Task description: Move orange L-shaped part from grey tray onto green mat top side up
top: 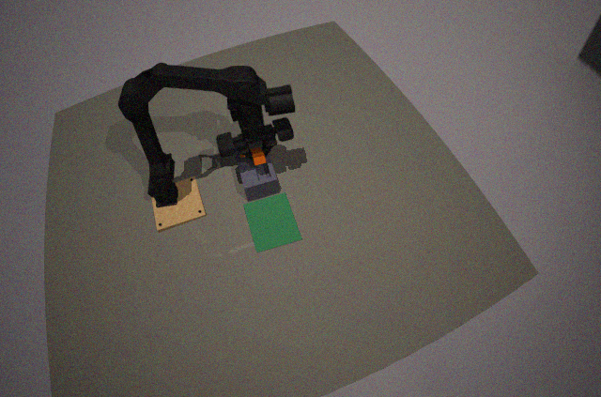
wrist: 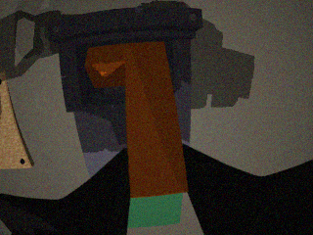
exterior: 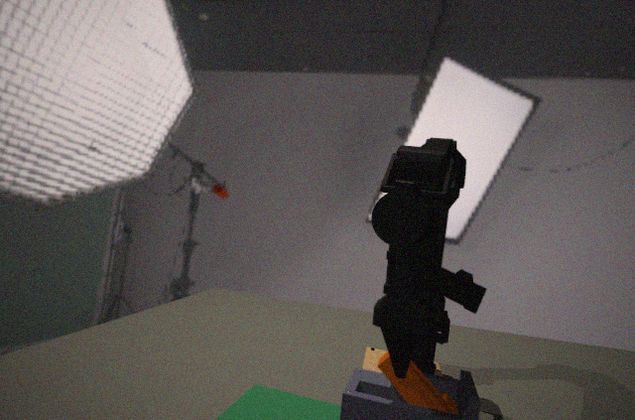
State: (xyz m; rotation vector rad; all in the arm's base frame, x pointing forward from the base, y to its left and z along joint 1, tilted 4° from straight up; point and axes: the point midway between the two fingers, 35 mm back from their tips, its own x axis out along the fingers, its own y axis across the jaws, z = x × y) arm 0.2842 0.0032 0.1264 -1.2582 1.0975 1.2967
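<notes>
My gripper tip is now 14 cm to the left of the green mat and 10 cm above it. From my gripper tip the other things lie so: orange L-shaped part 3 cm to the left, 3 cm below, 2 cm behind.
</notes>
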